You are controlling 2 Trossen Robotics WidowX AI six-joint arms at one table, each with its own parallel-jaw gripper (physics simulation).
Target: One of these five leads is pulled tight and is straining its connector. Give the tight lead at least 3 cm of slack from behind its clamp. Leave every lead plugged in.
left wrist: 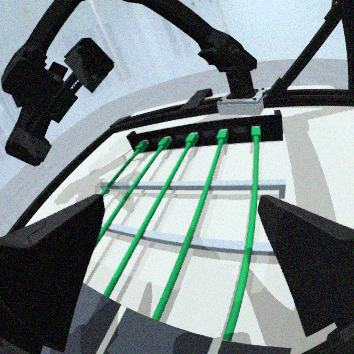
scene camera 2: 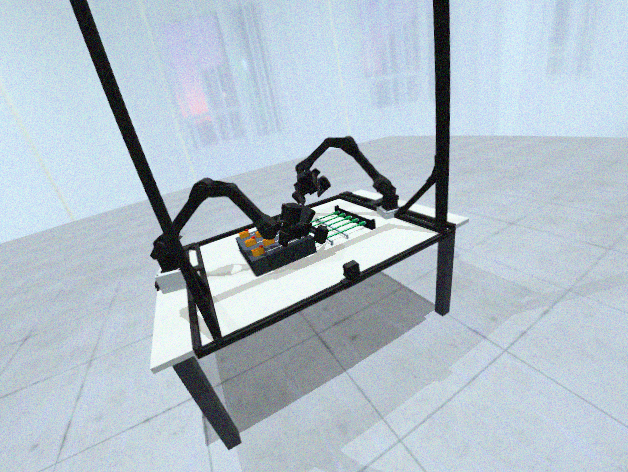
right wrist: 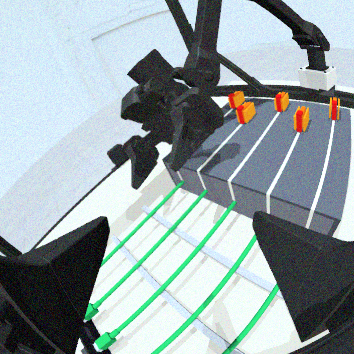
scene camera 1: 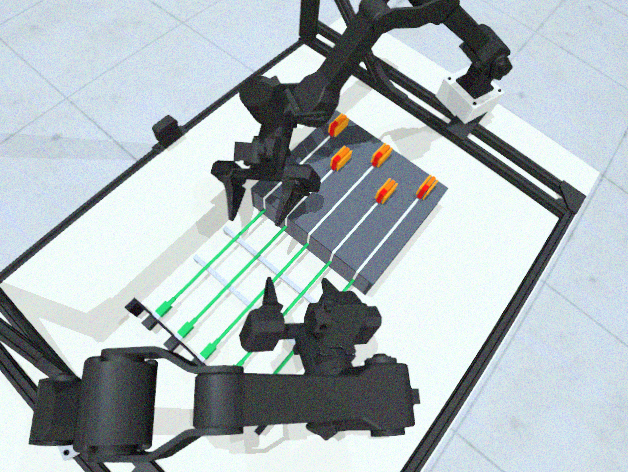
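Seen in the pictures: left gripper, between the fingertips: [left wrist: 183, 203] [scene camera 2: 317, 222] [right wrist: 150, 179] [scene camera 1: 253, 223]; right gripper, between the fingertips: [left wrist: 61, 124] [scene camera 2: 310, 201] [right wrist: 182, 222] [scene camera 1: 296, 279]; left arm's base, origin of its link: [scene camera 2: 171, 267] [right wrist: 317, 67] [scene camera 1: 474, 84]; right arm's base, origin of its link: [left wrist: 242, 94] [scene camera 2: 390, 207].
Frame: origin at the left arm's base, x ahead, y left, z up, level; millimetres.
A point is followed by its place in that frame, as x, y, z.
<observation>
Five green leads [scene camera 1: 218, 256] {659, 44, -51} [left wrist: 254, 200] {655, 39, -50} [right wrist: 205, 305] {618, 196, -51} run from green connectors [scene camera 1: 208, 350] {751, 180, -46} [left wrist: 256, 132] {775, 75, -46} [right wrist: 105, 341] {747, 182, -46} in a black strip [left wrist: 273, 129] {808, 56, -57} to a dark grey block [scene camera 1: 350, 223] {437, 128, -10} [right wrist: 280, 165] {451, 141, -10}. White lines continue over the block to orange-and-red clamps [scene camera 1: 380, 155] {319, 53, 19} [right wrist: 301, 119] {356, 118, 4}. I cannot tell which lead is tight. My left gripper [scene camera 1: 255, 221] {587, 50, 15} [left wrist: 183, 203] {587, 50, 15} [right wrist: 150, 179] {587, 50, 15} is open and empty over the block's edge, near the two leads farthest left in scene camera 1. My right gripper [scene camera 1: 296, 279] {590, 183, 69} [right wrist: 182, 222] {590, 183, 69} is open and empty above the leads farther right. My right arm hides some connectors in scene camera 1.
Two pale crossbars [scene camera 1: 269, 262] {588, 100, -55} [left wrist: 190, 241] {595, 74, -52} [right wrist: 215, 260] {579, 154, -59} pass across the leads between the strip and the block. A black frame [scene camera 1: 96, 209] [scene camera 2: 284, 319] {384, -330, -95} borders the white table [scene camera 1: 487, 243] {197, 289, -77}. A small black box [scene camera 1: 167, 130] {619, -238, -30} [scene camera 2: 350, 270] {612, -267, -37} sits on the frame.
</observation>
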